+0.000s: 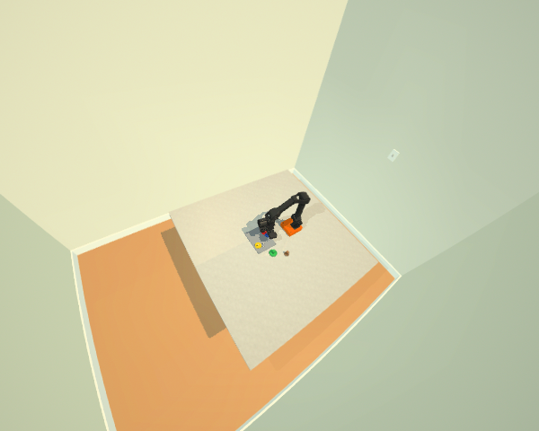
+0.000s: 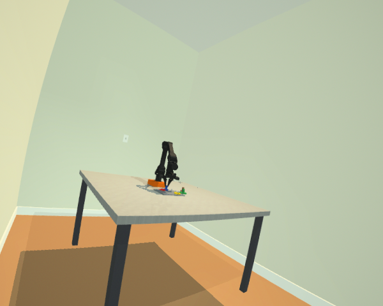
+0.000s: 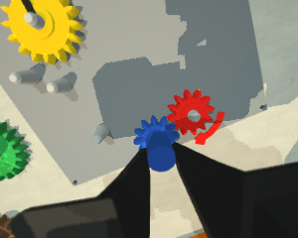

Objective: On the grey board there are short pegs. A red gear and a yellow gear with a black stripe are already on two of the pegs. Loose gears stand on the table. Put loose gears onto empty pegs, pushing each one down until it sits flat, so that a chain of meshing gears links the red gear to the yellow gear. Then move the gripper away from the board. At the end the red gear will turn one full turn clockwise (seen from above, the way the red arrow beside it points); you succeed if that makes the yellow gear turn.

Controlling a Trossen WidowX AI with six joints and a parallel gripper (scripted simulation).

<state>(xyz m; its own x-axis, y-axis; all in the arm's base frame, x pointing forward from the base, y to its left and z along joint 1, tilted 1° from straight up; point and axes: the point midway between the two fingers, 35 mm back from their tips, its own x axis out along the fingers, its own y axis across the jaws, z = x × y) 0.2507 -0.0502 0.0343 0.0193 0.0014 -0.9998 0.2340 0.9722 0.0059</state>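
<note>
The blue gear lies 1 cm below my gripper tip. The rest, counted from my gripper tip: green gear (5 cm ahead, 15 cm to the left, 2 cm below); red arrow (2 cm behind, 5 cm to the right, 3 cm below); red gear (1 cm ahead, 4 cm to the right, 2 cm below).
</note>
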